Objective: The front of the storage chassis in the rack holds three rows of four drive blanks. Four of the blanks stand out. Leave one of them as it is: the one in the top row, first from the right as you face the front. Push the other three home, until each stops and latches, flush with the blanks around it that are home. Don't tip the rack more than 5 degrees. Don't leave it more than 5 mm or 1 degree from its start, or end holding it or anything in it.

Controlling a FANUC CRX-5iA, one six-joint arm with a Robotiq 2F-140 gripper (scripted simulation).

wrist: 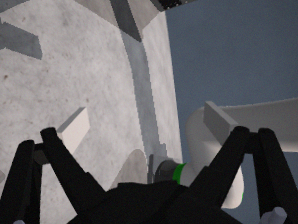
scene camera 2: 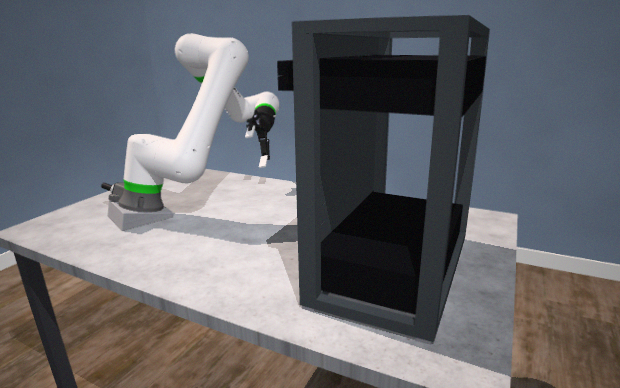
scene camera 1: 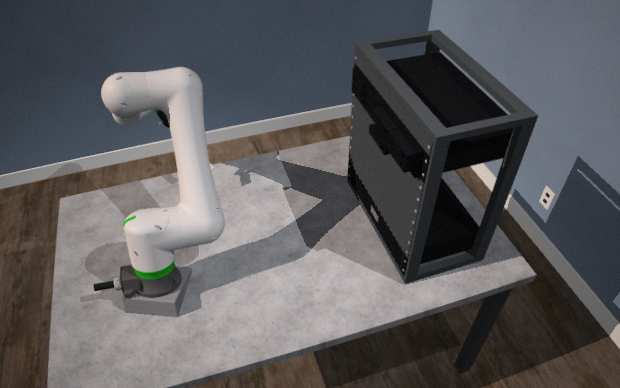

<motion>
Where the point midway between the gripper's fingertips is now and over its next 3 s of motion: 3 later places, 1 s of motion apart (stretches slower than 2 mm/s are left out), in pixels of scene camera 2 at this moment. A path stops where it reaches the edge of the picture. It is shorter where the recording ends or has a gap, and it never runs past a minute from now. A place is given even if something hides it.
My gripper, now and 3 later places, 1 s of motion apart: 255, 152; 249, 164; 233, 178; 240, 178
</motion>
